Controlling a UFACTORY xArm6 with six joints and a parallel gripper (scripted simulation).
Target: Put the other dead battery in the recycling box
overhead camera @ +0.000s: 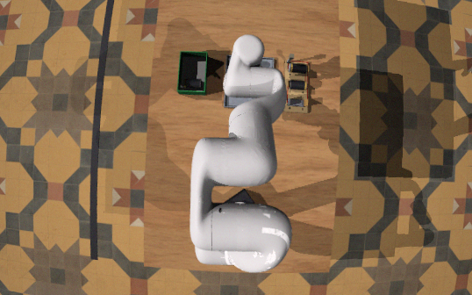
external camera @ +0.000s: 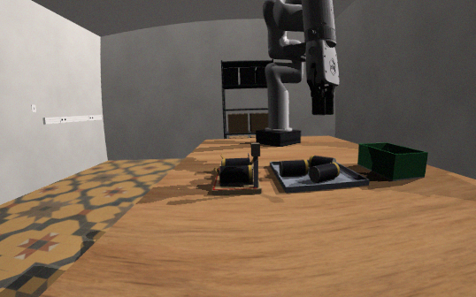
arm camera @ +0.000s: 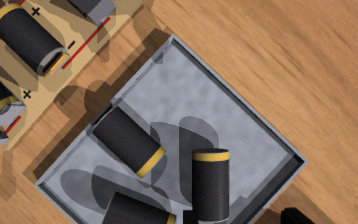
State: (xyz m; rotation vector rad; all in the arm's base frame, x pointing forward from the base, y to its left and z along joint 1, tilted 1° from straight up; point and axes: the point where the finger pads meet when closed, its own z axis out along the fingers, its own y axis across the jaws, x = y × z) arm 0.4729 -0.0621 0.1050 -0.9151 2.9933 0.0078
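Right now my hand is 150 mm above the grey tray, 30 mm to the left of it and 20 mm short of it. Round my hand: green recycling box 170 mm to the left, 140 mm below, 70 mm ahead.
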